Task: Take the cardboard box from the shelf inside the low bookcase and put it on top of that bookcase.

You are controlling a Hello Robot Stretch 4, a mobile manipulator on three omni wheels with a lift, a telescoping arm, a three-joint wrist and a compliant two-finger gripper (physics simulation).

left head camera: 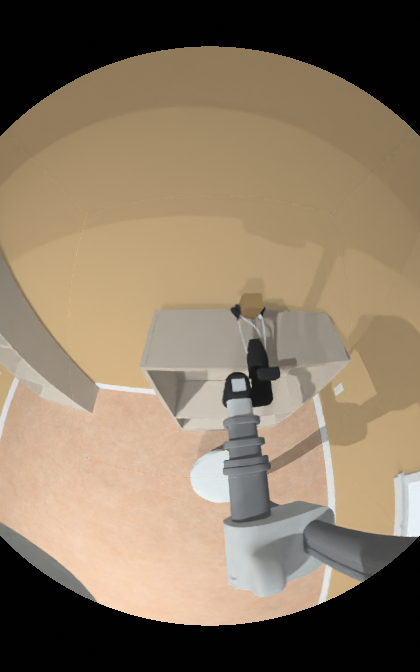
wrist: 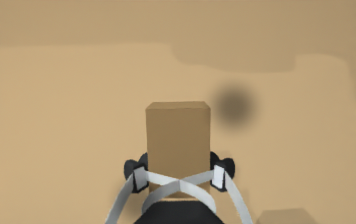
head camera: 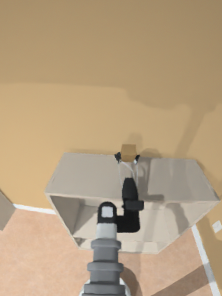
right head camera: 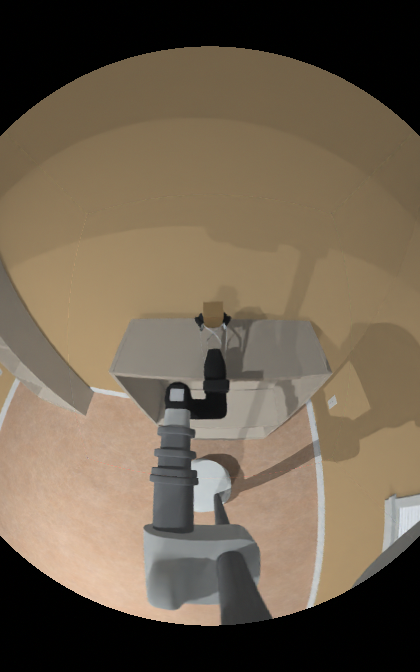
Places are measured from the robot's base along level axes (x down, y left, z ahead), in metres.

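Pixels of known places: gripper, fingertip midpoint: [wrist: 179, 164].
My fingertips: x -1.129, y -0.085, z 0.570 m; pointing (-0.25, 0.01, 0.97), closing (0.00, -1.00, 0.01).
Note:
Behind a point stands the place of what it marks.
The cardboard box [head camera: 128, 152] @[y -0.081, x -1.182, z 0.507 m] [left head camera: 251, 305] [right head camera: 213, 314] [wrist: 178, 142] @[y -0.086, x -1.148, z 0.512 m] is a small brown block. My gripper [head camera: 127, 158] @[y -0.085, x -1.129, z 0.570 m] [left head camera: 249, 312] [right head camera: 213, 321] [wrist: 179, 164] @[y -0.085, x -1.129, z 0.570 m] is shut on it, one black fingertip at each side; in the wrist view the box extends forward past the fingertips. In the head views, the box shows over the back edge of the grey low bookcase [head camera: 90, 175] @[y 0.089, x -1.032, z 0.501 m] [left head camera: 190, 335] [right head camera: 160, 345], in front of the wall. The gap between the box and the bookcase top is hard to judge. The wrist and arm hide part of the bookcase's open front.
The tan wall [head camera: 60, 117] @[y 0.276, x -1.230, z 0.733 m] [wrist: 75, 125] @[y 0.126, x -1.214, z 0.724 m] stands behind the bookcase and carries shadows. A side wall is at the right. A tall grey unit [left head camera: 45, 345] [right head camera: 40, 345] stands at the left. A white round object [left head camera: 209, 477] [right head camera: 207, 487] is on the floor in front of the bookcase.

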